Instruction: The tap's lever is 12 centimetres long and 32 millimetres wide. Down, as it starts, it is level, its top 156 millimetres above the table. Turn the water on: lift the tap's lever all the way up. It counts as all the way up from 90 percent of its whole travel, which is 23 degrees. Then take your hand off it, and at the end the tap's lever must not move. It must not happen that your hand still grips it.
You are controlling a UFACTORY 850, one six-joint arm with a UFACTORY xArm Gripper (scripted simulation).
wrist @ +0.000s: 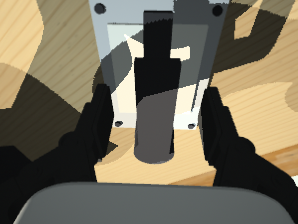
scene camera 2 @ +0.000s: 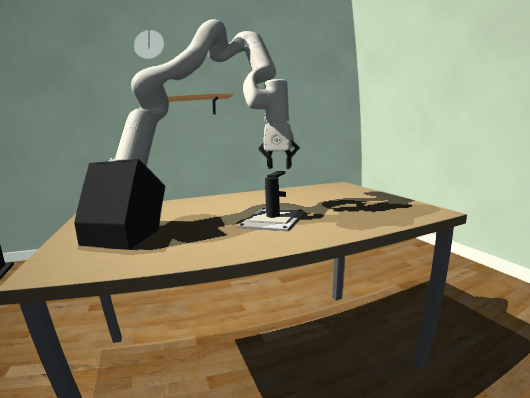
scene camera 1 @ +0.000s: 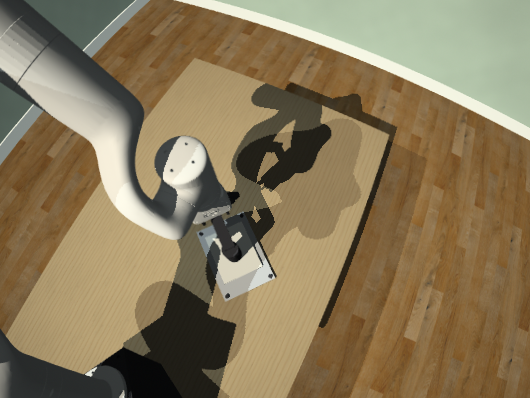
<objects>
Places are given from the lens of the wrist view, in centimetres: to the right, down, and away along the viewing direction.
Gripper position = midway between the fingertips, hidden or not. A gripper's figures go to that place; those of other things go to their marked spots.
my gripper [wrist: 156, 101]: 0, -1, 14
lever [wrist: 156, 79]: 0, -2, 14
</objects>
